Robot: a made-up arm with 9 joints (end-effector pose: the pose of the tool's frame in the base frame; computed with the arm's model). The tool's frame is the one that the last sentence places.
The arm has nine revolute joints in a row. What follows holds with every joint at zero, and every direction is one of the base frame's. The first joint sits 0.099 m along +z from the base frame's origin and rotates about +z. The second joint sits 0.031 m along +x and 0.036 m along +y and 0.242 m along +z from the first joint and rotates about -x. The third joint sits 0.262 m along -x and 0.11 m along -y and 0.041 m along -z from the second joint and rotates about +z. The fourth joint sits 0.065 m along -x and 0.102 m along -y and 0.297 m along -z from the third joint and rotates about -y. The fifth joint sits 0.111 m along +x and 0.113 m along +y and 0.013 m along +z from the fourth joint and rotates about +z. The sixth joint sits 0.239 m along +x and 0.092 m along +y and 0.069 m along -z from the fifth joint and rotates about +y. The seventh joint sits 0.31 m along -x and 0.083 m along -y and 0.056 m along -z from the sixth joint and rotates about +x. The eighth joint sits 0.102 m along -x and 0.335 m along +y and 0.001 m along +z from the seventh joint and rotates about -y. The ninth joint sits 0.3 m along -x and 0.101 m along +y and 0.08 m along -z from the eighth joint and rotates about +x. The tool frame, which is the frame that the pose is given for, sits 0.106 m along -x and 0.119 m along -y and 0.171 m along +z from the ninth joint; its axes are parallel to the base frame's.
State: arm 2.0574 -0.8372 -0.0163 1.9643 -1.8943 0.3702 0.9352 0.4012 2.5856
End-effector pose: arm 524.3 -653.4 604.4 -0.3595 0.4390 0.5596 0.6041
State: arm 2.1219 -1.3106 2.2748 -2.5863 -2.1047 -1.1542 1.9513 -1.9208 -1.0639
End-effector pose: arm 233.5 -542.7 62.5 0.4676 0.6868 -0.5240 0.1873
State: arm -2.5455 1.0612 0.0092 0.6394 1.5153 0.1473 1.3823 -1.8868 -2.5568
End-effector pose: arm 461.5 -49.7 733.1 0.1204 0.1524 0.6313 0.7509
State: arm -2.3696 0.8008 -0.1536 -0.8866 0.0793 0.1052 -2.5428 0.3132 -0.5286
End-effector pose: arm 381.5 829.6 537.5 -0.1177 0.8061 0.3897 0.4295
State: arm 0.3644 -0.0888 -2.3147 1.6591 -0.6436 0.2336 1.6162 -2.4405 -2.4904
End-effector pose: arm -359.5 585.2 30.4 -0.9047 0.1284 0.0898 0.3962
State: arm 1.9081 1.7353 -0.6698 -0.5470 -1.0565 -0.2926 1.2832 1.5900 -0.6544
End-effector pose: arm 352.7 498.5 273.9 0.5471 -0.7799 -0.2929 0.0818
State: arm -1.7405 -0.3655 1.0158 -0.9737 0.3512 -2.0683 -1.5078 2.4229 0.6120
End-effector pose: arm 528.2 -54.0 -466.2 -0.7818 -0.4933 0.3598 0.1262
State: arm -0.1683 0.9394 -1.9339 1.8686 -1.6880 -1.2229 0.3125 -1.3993 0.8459
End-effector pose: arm -78.6 -207.8 738.1 -0.2522 -0.9284 0.2704 0.0359
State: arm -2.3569 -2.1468 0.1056 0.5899 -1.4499 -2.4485 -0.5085 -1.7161 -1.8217
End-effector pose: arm -247.3 -696.2 6.5 0.8805 0.1624 -0.4437 0.0378
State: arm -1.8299 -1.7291 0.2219 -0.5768 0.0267 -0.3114 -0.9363 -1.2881 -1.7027
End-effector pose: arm 866.6 567.4 940.2 -0.2353 0.3913 -0.1696 0.8734
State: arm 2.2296 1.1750 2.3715 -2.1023 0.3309 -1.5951 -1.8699 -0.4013 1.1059
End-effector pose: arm 328.9 834.4 1131.2 0.5488 0.3576 -0.4931 0.5725
